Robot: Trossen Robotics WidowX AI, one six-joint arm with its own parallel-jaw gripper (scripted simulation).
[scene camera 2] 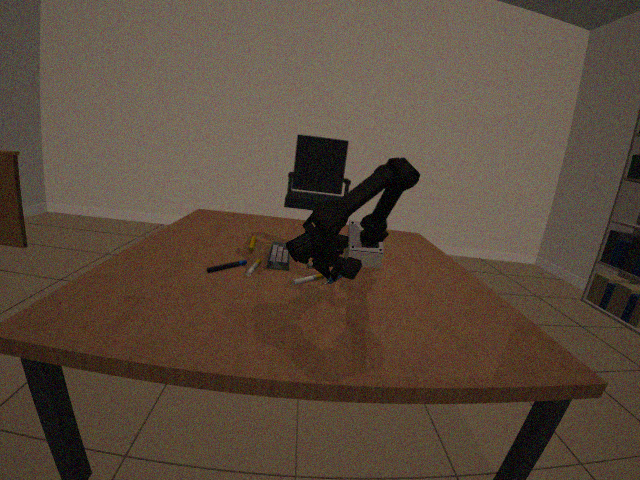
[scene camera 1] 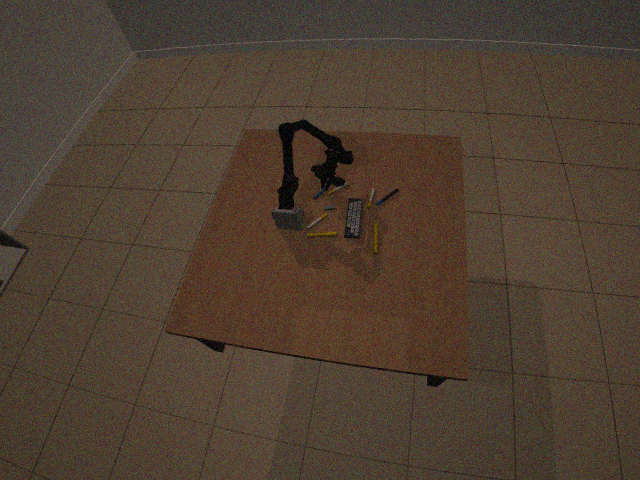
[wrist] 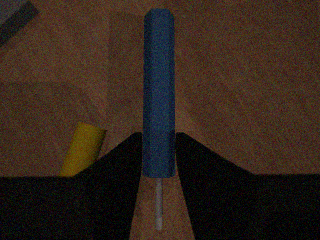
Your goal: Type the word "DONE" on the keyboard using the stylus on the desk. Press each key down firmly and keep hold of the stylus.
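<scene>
The gripper [scene camera 2: 332, 279] [wrist: 158, 140] is visible in scene camera 2 and the wrist view. A blue stylus [wrist: 159, 49] is visible as well.
</scene>
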